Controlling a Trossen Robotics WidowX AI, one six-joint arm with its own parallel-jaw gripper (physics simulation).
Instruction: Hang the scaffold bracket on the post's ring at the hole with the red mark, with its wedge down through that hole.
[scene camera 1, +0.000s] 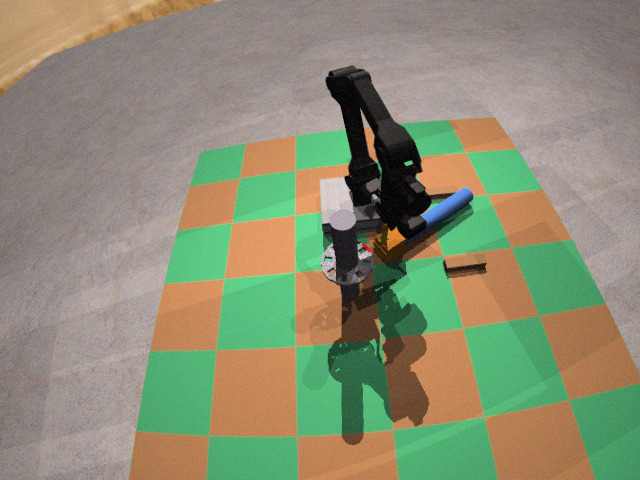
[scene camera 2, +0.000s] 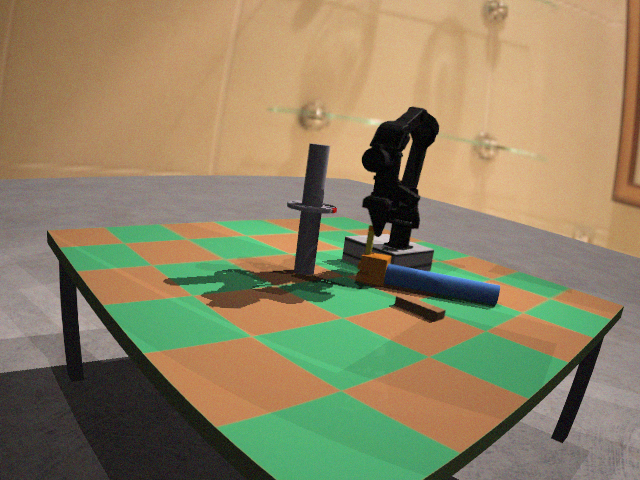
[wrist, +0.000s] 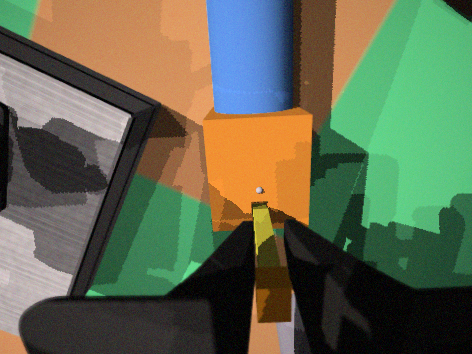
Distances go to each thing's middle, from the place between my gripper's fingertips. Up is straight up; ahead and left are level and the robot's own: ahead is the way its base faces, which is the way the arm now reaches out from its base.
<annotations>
My hand is 20 mm to the left of the yellow wedge (wrist: 273, 288), 20 mm above it and 10 mm short of it. From my hand the other things lie so: scaffold bracket (scene camera 2: 376, 269) 140 mm to the left, 50 mm below, 50 mm behind; then grey post (scene camera 2: 318, 155) 140 mm to the right, 90 mm ahead, 40 mm above.
</annotations>
